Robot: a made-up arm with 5 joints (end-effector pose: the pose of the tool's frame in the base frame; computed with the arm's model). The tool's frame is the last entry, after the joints.
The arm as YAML. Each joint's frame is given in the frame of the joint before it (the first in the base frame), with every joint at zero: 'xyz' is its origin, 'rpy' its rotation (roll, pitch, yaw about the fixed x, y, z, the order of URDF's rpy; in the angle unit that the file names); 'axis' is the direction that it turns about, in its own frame. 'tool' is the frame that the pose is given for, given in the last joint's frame.
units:
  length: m
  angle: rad
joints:
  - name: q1
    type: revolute
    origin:
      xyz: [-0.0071, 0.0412, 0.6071]
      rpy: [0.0, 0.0, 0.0]
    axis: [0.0, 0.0, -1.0]
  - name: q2
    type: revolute
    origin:
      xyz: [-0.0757, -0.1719, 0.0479]
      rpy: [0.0, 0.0, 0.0]
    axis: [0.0, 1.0, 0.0]
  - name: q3
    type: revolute
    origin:
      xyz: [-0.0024, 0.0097, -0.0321]
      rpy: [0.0, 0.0, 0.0]
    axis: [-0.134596, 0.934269, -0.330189]
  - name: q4
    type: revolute
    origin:
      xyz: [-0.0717, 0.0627, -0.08]
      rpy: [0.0, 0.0, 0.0]
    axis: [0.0, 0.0, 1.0]
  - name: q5
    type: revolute
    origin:
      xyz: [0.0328, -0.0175, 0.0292]
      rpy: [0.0, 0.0, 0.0]
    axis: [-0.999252, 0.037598, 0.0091]
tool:
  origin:
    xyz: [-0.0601, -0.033, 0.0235]
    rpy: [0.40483, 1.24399, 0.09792]
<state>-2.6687 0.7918 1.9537 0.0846 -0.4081</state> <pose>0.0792 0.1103 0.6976 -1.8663 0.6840 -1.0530</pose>
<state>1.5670 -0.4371 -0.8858 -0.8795 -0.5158</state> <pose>-0.1418 0.1092 0.4781 0.8066 -0.8898 -0.8780</pose>
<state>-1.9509 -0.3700 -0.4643 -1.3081 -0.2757</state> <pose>0.1407 -0.0524 0.5004 0.7076 1.4479 1.1929</pose>
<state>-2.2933 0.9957 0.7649 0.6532 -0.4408</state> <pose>0.1952 0.0330 0.7022 -2.3782 1.9906 -0.0003</pose>
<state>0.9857 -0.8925 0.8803 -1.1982 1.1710</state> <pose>-0.1148 0.1026 0.6212 -1.0141 -1.3076 2.4060</pose>
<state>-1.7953 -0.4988 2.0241 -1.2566 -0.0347</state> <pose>0.0380 -0.0132 0.7015 -0.7491 0.8295 -1.1094</pose>
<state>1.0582 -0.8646 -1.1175 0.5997 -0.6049</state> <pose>-0.1395 -0.0526 0.5914 -0.6161 0.0411 -0.0852</pose>
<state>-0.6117 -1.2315 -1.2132 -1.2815 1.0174</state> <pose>0.0709 -0.0313 0.5551 1.2645 -0.0080 0.2035</pose>
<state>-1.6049 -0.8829 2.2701 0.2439 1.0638</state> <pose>0.0751 -0.0032 0.6971 -2.1521 1.1394 0.0356</pose>
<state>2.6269 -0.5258 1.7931 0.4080 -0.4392</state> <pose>0.0403 0.2016 0.6707 -2.7556 0.5219 0.9991</pose>
